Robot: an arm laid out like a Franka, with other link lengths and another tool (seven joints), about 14 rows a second.
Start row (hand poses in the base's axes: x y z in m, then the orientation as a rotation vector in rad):
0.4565, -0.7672, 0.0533, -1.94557, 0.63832, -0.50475
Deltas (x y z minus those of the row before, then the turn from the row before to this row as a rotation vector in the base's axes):
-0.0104, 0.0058, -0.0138, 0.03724, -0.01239, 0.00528
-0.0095, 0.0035, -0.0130, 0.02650, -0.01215, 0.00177
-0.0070, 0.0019, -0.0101, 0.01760, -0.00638, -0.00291
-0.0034, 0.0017, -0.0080, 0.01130, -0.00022, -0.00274
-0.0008, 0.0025, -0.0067, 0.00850, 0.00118, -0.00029
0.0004, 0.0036, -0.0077, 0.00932, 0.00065, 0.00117
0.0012, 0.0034, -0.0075, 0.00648, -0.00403, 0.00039
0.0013, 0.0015, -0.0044, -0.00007, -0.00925, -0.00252
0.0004, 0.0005, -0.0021, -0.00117, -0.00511, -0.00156
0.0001, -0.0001, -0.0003, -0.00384, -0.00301, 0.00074
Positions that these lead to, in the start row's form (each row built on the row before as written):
0.4461, -0.7614, 0.0395, -1.90727, 0.63035, -0.49795
0.4366, -0.7579, 0.0265, -1.87838, 0.62442, -0.49741
0.4296, -0.7560, 0.0164, -1.85887, 0.62552, -0.49812
0.4262, -0.7543, 0.0084, -1.84751, 0.62962, -0.49564
0.4254, -0.7518, 0.0017, -1.83984, 0.63190, -0.49140
0.4258, -0.7482, -0.0060, -1.83155, 0.63254, -0.48635
0.4270, -0.7448, -0.0135, -1.82413, 0.63034, -0.48710
0.4283, -0.7433, -0.0179, -1.82038, 0.62639, -0.49698
0.4287, -0.7428, -0.0200, -1.81932, 0.62420, -0.50299
0.4288, -0.7429, -0.0203, -1.82204, 0.62088, -0.50666

